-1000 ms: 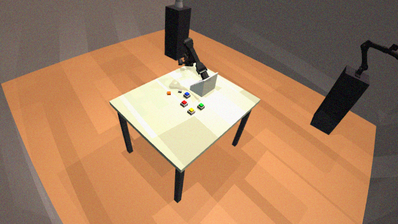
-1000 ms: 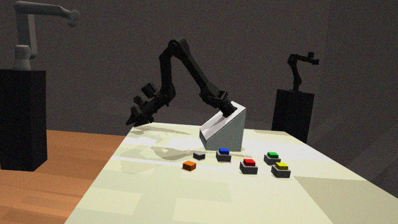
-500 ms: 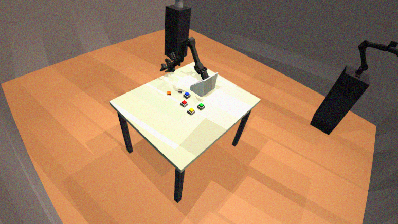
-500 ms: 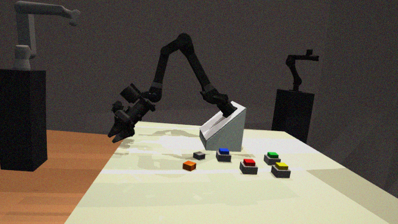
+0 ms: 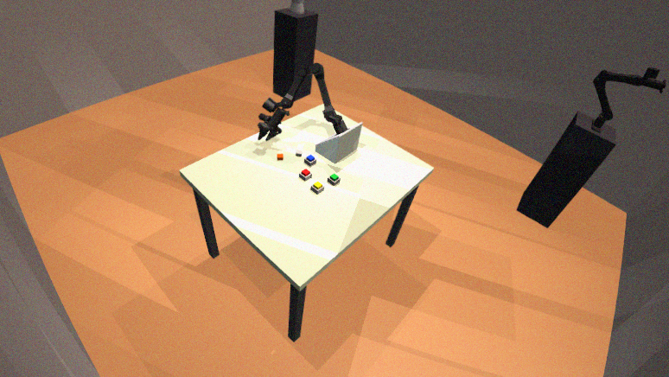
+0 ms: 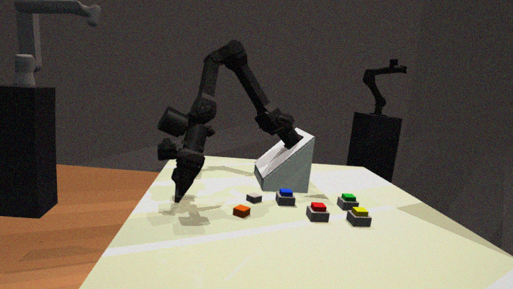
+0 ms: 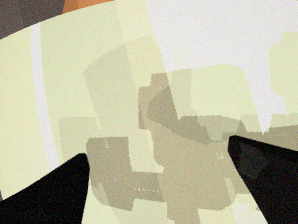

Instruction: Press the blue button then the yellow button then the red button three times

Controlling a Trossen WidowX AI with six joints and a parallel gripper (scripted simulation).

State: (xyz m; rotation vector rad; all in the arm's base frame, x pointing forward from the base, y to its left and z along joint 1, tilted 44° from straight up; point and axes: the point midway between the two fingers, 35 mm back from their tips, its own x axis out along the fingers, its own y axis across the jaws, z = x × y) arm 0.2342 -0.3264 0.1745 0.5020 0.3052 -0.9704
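My gripper tip is 2 cm short of the orange block, 16 cm to the right of it and 2 cm above it. Also, from my gripper tip: small grey block: 8 cm behind, 21 cm to the left, 2 cm below; blue button: 8 cm behind, 30 cm to the left; red button: 3 cm ahead, 36 cm to the left.
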